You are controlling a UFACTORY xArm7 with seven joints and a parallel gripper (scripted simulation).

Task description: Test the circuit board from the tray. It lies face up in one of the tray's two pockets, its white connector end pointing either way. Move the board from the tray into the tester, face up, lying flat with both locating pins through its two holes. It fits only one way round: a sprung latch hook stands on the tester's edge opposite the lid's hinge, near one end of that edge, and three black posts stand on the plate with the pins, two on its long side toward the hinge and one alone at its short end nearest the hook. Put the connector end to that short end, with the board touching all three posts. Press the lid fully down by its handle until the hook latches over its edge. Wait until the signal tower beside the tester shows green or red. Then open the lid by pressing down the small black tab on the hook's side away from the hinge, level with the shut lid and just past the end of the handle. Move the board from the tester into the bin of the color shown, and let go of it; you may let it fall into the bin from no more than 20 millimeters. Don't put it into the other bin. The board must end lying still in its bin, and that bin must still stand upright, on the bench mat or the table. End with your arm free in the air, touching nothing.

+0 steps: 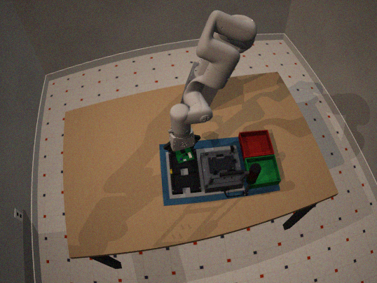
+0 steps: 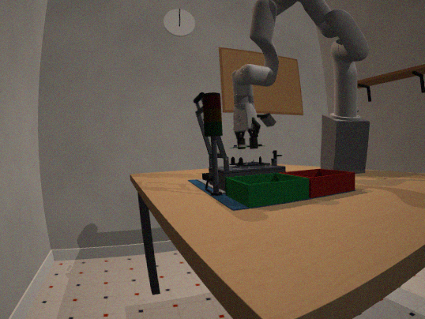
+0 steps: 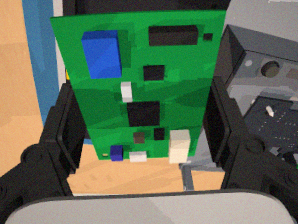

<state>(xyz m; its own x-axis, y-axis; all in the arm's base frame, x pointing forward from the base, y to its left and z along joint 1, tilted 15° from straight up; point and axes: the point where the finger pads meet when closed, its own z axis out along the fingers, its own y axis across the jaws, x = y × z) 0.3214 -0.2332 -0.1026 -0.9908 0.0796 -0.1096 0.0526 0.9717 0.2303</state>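
Now: hand right at the green circuit board. From my hand the other things lie so: red bin (37 cm to the left, 11 cm below, 6 cm ahead); latch hook (22 cm to the left, 6 cm ahead, 4 cm below); tester lid (22 cm ahead, 11 cm to the left, 6 cm above).
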